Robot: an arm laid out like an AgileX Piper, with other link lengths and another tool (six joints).
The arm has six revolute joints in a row. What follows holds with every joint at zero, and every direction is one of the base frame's. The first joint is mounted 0.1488 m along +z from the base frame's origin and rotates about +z. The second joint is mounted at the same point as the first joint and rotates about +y. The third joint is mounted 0.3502 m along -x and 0.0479 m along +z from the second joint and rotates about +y. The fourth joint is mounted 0.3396 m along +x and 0.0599 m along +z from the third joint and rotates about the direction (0.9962, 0, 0.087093). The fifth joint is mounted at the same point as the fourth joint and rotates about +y. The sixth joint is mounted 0.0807 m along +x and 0.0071 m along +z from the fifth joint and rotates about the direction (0.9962, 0, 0.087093). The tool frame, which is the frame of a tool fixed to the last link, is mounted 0.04 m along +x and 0.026 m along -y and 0.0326 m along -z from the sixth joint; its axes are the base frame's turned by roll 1.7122, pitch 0.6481 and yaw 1.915 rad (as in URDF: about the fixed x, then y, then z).
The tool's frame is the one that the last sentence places.
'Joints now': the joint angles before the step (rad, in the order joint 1, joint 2, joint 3, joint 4, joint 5, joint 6). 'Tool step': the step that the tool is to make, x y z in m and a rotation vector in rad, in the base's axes. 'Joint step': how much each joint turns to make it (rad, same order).
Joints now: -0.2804, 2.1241, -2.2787, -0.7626, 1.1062, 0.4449
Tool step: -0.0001, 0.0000, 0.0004, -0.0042, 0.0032, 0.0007
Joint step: 0.0006, 0.0000, 0.0000, -0.0036, 0.0005, -0.0025
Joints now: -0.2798, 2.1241, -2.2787, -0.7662, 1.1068, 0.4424
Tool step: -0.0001, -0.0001, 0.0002, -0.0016, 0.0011, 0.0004
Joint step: 0.0000, -0.0002, 0.0002, -0.0012, -0.0001, -0.0011
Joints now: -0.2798, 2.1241, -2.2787, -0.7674, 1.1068, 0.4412
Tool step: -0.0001, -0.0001, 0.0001, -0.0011, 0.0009, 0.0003
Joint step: -0.0001, -0.0003, 0.0005, -0.0008, -0.0002, -0.0008
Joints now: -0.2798, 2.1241, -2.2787, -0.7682, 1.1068, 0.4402
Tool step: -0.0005, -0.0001, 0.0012, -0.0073, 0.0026, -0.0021
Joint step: 0.0008, -0.0003, -0.0011, -0.0079, 0.0020, -0.0007
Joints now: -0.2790, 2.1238, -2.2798, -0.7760, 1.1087, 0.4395
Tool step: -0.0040, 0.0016, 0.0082, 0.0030, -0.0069, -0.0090
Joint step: 0.0007, -0.0046, -0.0183, 0.0043, 0.0196, -0.0049
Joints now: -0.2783, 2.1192, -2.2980, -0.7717, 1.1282, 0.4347
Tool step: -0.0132, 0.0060, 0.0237, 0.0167, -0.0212, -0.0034
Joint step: 0.0010, -0.0271, -0.0331, 0.0299, 0.0395, -0.0250
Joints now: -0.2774, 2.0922, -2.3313, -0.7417, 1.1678, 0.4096
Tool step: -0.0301, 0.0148, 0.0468, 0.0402, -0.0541, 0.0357
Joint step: 0.0007, -0.0768, -0.0347, 0.0847, 0.0459, -0.0592
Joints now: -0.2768, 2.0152, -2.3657, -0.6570, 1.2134, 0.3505
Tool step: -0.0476, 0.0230, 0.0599, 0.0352, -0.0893, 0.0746
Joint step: 0.0018, -0.1234, -0.0151, 0.1091, 0.0311, -0.0682
